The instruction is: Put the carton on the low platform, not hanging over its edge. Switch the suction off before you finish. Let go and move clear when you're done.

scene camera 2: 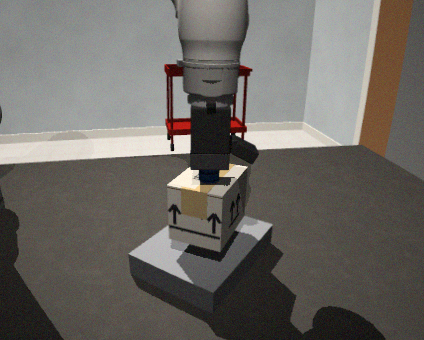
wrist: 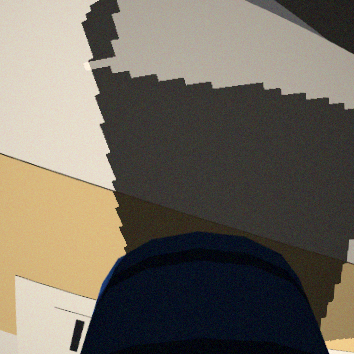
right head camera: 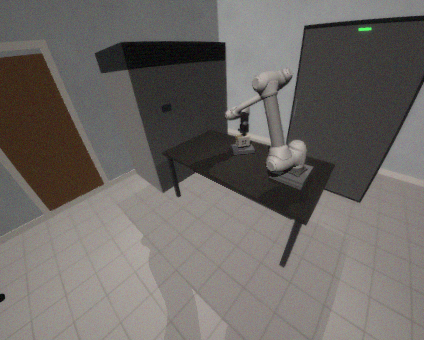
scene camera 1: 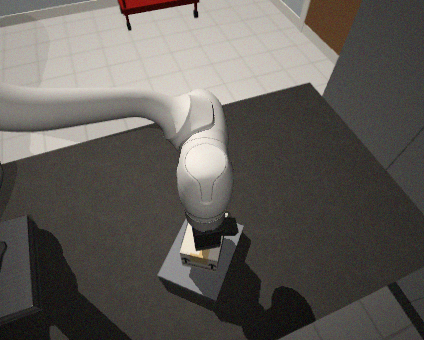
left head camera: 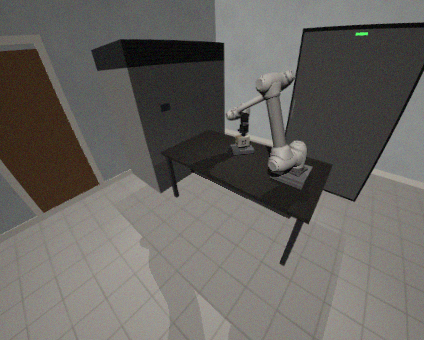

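Seen in the pictures: end effector, tool point: (scene camera 2: pixel 208 185) (wrist: pixel 198 257) (right head camera: pixel 243 136) (left head camera: pixel 243 136); arm's base, origin of the base link: (right head camera: pixel 294 169) (left head camera: pixel 294 169).
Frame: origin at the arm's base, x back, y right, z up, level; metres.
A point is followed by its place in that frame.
Note:
A white carton with tan tape and black arrows (left head camera: pixel 242 143) @[x -0.643, y -0.007, z 0.046 m] (right head camera: pixel 242 143) @[x -0.646, y -0.008, z 0.043 m] (scene camera 1: pixel 192 250) @[x -0.643, y 0.075, z 0.115 m] (scene camera 2: pixel 187 225) @[x -0.645, y 0.090, z 0.044 m] (wrist: pixel 40 115) is upright over the low grey platform (left head camera: pixel 243 151) @[x -0.605, y -0.026, z -0.036 m] (right head camera: pixel 243 151) @[x -0.605, y -0.030, z -0.036 m] (scene camera 1: pixel 172 267) @[x -0.579, y 0.067, z -0.025 m] (scene camera 2: pixel 150 255) @[x -0.575, y 0.086, z -0.026 m]. In scene camera 2, a very small gap and a shadow show under its front edge. Its visible front and right sides lie within the platform's outline; its rear underside is hidden. My suction cup, blue (scene camera 2: pixel 209 176) (wrist: pixel 205 300), is pressed on the carton's top and holds it. In scene camera 1 the tool body hides the cup.
The platform stands on the dark table (left head camera: pixel 225 170) @[x -0.500, y -0.405, z -0.074 m] (scene camera 1: pixel 300 200) @[x -1.063, y -0.103, z -0.073 m]. My arm's base plate (left head camera: pixel 295 177) @[x 0.073, y -0.112, z 0.005 m] is on the same table, right of the platform in the left head camera. A dark cabinet (left head camera: pixel 175 120) stands at the table's far end. A red cart (scene camera 2: pixel 173 126) stands beyond the table.

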